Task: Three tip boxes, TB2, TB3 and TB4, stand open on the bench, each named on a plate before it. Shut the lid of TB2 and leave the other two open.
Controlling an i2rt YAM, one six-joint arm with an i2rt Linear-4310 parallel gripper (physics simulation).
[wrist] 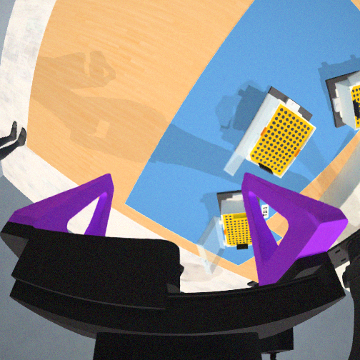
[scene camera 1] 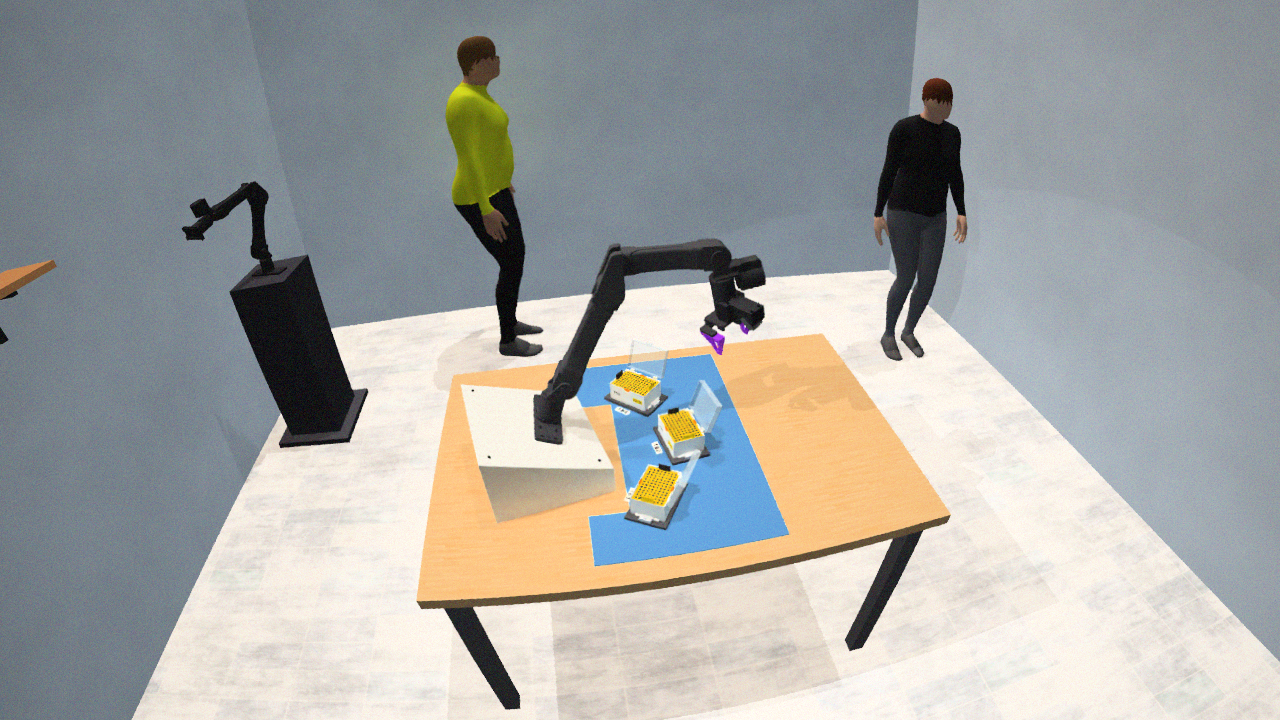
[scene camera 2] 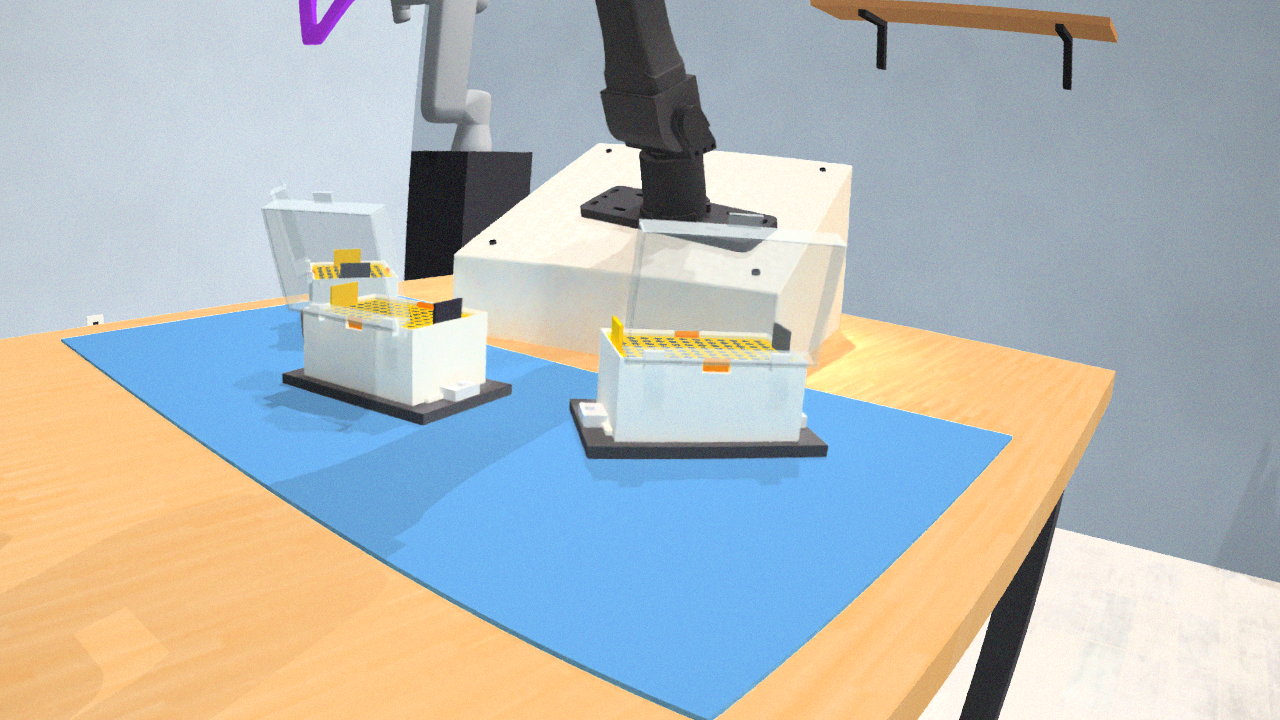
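Where they show: gripper, fingertip midpoint: (scene camera 1: 732, 343) (scene camera 2: 280, 21); arm's base at its link origin: (scene camera 1: 547, 419) (scene camera 2: 676, 220).
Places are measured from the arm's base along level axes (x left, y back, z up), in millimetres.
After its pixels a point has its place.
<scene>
Three white tip boxes with yellow racks stand on dark bases, clear lids raised. The far box (scene camera 1: 635, 391) @(x 158, y -246, z -61 mm) (wrist: 236, 230) has its lid (scene camera 1: 649, 358) @(x 250, y -301, z -16 mm) (wrist: 210, 246) up; it shows partly through the middle box's lid in scene camera 2. The middle box (scene camera 1: 682, 434) (scene camera 2: 393, 353) @(x 34, y -376, z -76 mm) (wrist: 282, 141) and near box (scene camera 1: 656, 494) (scene camera 2: 707, 398) @(x 226, y -282, z -81 mm) (wrist: 355, 100) are open too. Small white name plates (scene camera 1: 656, 447) @(x -25, y -274, z -115 mm) (wrist: 265, 211) lie before boxes; I cannot read their numbers. My gripper (scene camera 1: 732, 341) @(x 29, y -482, z 148 mm) (wrist: 177, 180) is open and empty, high above the bench, beyond the mat's far corner.
The boxes stand on a blue mat (scene camera 1: 742, 510) @(x -287, y -438, z -117 mm) (scene camera 2: 680, 555) @(x 302, y -416, z -118 mm) (wrist: 240, 55) on the wooden table (scene camera 1: 832, 447) @(x -126, y -744, z -120 mm). My arm's pale base block (scene camera 1: 510, 438) @(x -108, y 84, z 41 mm) (scene camera 2: 546, 295) @(x -52, y -127, z -73 mm) is beside them. Two people (scene camera 1: 483, 152) (scene camera 1: 921, 170) and a black pedestal (scene camera 1: 299, 349) with another arm stand beyond the table.
</scene>
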